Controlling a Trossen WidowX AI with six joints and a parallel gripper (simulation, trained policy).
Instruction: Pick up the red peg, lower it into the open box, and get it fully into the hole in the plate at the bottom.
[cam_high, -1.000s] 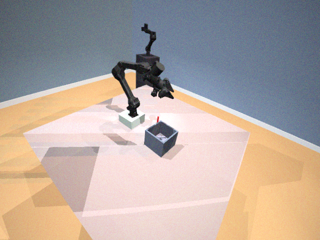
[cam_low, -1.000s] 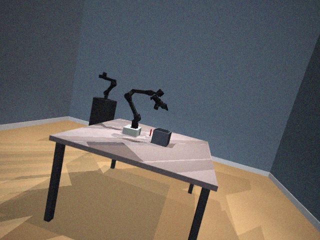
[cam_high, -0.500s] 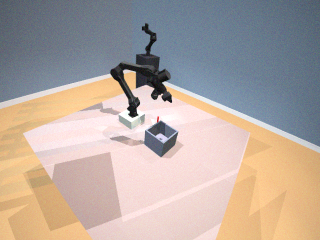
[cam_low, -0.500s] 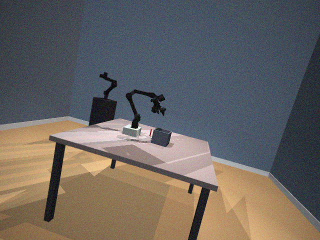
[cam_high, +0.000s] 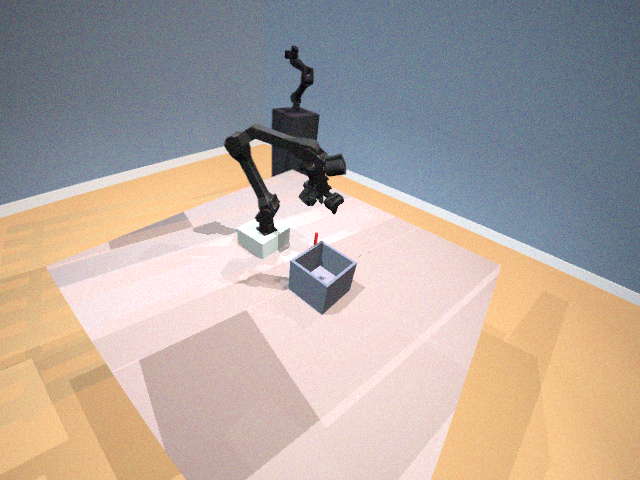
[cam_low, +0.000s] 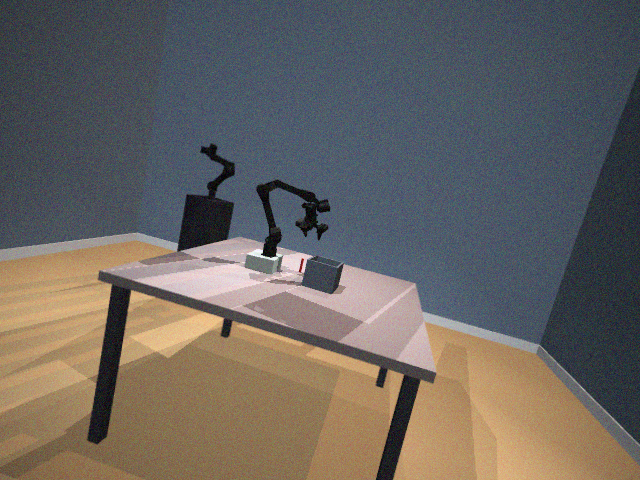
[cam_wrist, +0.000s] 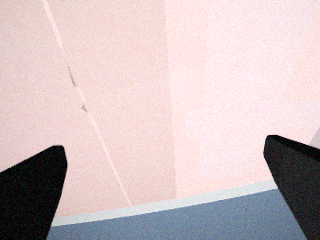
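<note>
Right now the red peg is 2 cm behind my gripper tip, 2 cm to the right of it and 16 cm below it. Round my gripper tip: pale plate (16 cm ahead, 17 cm to the right, 16 cm below).
</note>
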